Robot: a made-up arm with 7 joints.
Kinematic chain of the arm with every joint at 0, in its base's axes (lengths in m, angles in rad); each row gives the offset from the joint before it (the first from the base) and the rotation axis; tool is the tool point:
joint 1: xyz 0 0 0 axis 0 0.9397 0.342
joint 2: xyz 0 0 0 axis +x
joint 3: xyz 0 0 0 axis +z
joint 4: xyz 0.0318 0 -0.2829 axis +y
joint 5: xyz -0.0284 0 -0.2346 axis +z
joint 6: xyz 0 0 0 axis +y
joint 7: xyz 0 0 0 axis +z
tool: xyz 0 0 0
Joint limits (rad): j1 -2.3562..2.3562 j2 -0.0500..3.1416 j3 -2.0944..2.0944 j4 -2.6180..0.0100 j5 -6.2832..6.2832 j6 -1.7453..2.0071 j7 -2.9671..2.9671
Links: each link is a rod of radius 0.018 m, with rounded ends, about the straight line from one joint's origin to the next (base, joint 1, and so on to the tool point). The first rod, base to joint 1, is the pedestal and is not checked.
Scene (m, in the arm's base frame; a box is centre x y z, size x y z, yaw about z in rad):
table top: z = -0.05
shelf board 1: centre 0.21 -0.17 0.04 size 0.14 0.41 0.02 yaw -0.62
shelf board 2: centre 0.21 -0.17 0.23 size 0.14 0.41 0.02 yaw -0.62
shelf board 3: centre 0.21 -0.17 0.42 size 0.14 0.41 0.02 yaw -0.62
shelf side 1: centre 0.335 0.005 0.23 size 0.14 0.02 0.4 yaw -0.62
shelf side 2: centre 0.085 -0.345 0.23 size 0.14 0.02 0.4 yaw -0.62
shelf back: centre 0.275 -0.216 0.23 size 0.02 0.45 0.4 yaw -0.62
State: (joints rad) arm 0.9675 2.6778 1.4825 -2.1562 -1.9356 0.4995 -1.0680
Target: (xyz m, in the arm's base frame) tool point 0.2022 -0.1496 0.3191
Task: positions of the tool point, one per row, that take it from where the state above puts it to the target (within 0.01 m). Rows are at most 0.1 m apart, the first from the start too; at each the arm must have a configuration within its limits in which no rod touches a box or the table.
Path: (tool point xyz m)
1: 0.2085 -0.0491 0.1353
2: 0.1566 -0.0156 0.1290
3: 0.1577 -0.0387 0.1928
4: 0.1368 -0.0591 0.2584
5: 0.0962 -0.0740 0.3191
6: 0.1491 -0.1115 0.3259
7: 0.2022 -0.1496 0.3191

